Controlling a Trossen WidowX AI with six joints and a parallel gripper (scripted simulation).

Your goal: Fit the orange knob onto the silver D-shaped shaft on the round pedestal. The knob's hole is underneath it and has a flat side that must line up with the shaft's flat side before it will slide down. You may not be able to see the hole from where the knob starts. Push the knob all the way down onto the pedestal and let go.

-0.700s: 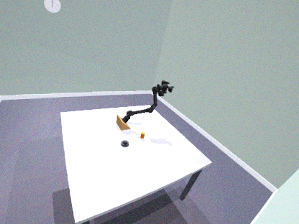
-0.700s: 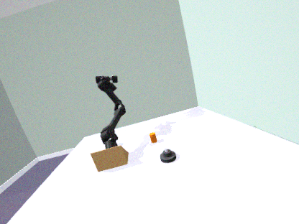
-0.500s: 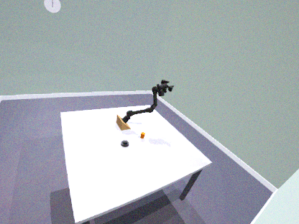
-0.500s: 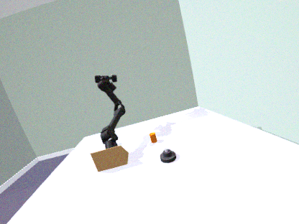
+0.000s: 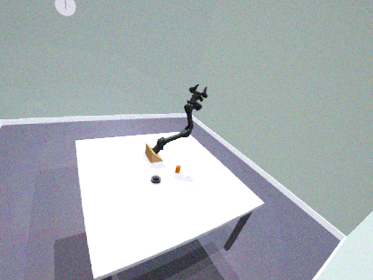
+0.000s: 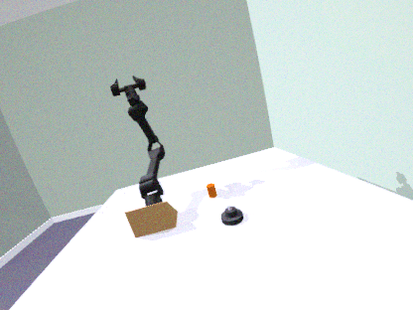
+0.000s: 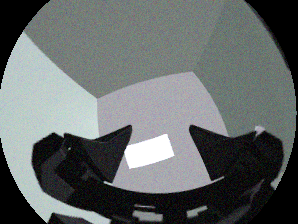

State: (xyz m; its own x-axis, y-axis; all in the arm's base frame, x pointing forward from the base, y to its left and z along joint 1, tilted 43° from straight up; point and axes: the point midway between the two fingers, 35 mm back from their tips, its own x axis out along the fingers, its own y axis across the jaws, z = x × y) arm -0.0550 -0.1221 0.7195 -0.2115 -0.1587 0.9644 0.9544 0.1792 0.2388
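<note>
Right now my gripper tip is 66 cm above the orange knob, 31 cm to the left of it and 30 cm short of it. Also, from my gripper tip: round dark pedestal: 68 cm below, 54 cm to the right, 34 cm ahead.
</note>
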